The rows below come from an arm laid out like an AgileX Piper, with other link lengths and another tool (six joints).
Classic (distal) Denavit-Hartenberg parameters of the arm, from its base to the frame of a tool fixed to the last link. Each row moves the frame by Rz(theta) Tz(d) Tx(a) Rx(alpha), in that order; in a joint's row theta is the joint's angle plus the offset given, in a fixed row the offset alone. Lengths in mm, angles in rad.
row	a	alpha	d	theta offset
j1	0	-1.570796	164.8	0
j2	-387.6	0	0	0.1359
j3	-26.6	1.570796	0	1.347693
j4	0	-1.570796	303.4	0
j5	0	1.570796	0	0
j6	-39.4	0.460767	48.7	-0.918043
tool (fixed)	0	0	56.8	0
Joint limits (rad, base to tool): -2.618..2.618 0..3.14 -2.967..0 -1.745..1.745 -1.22..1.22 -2.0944..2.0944
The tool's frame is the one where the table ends.
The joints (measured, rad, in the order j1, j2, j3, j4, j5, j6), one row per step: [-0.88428, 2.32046, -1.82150, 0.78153, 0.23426, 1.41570]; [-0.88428, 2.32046, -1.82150, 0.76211, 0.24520, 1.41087]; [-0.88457, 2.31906, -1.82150, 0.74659, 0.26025, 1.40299]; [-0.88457, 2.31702, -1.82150, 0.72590, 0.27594, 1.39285]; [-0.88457, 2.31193, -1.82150, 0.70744, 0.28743, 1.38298]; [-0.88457, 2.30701, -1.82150, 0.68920, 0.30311, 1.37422]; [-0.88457, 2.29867, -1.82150, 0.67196, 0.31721, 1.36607]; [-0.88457, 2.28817, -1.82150, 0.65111, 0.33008, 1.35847]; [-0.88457, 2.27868, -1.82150, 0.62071, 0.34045, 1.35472]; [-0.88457, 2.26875, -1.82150, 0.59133, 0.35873, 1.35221]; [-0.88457, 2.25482, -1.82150, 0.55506, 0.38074, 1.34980]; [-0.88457, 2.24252, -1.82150, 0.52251, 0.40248, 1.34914]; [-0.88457, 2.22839, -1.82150, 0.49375, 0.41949, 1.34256]
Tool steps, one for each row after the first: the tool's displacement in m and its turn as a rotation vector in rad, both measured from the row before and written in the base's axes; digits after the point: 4 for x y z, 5 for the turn. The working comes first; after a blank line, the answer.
Tool pose at each row, in the base's axes (x y z in m, rotation vector in rad; the steps are taken from these numbers as rounded here): [0.4031, -0.5365, 0.2450, 2.25466, 1.28486, 0.14368]; [0.4032, -0.5364, 0.2449, 2.24498, 1.31321, 0.12463]; [0.4033, -0.5361, 0.2455, 2.23506, 1.34410, 0.10897]; [0.4035, -0.5357, 0.2467, 2.22007, 1.38068, 0.08636]; [0.4034, -0.5353, 0.2502, 2.20230, 1.40935, 0.06468]; [0.4033, -0.5346, 0.2531, 2.18660, 1.44103, 0.04572]; [0.4030, -0.5337, 0.2584, 2.16845, 1.46773, 0.02776]; [0.4025, -0.5328, 0.2653, 2.14667, 1.49338, 0.00575]; [0.4016, -0.5322, 0.2718, 2.12307, 1.51965, -0.02507]; [0.4008, -0.5310, 0.2778, 2.10293, 1.55148, -0.05124]; [0.3995, -0.5293, 0.2864, 2.07733, 1.58764, -0.08408]; [0.3981, -0.5276, 0.2937, 2.05662, 1.62023, -0.11270]; [0.3967, -0.5260, 0.3026, 2.03019, 1.64774, -0.14388]

[0.0001, 0.0001, -0.0001, -0.00642, 0.01894, 0.01739]; [0.0001, 0.0003, 0.0006, -0.00412, 0.01799, 0.01972]; [0.0002, 0.0004, 0.0012, -0.00853, 0.02270, 0.02361]; [-0.0001, 0.0004, 0.0035, -0.01249, 0.01805, 0.01987]; [-0.0001, 0.0007, 0.0029, -0.00834, 0.01878, 0.02147]; [-0.0003, 0.0009, 0.0053, -0.01118, 0.01532, 0.01958]; [-0.0005, 0.0009, 0.0069, -0.01556, 0.01611, 0.01963]; [-0.0009, 0.0006, 0.0065, -0.01981, 0.02122, 0.01908]; [-0.0008, 0.0012, 0.0060, -0.01270, 0.02279, 0.02172]; [-0.0013, 0.0017, 0.0086, -0.01696, 0.02716, 0.02521]; [-0.0014, 0.0017, 0.0073, -0.01258, 0.02521, 0.02178]; [-0.0014, 0.0016, 0.0089, -0.01915, 0.02252, 0.02118]
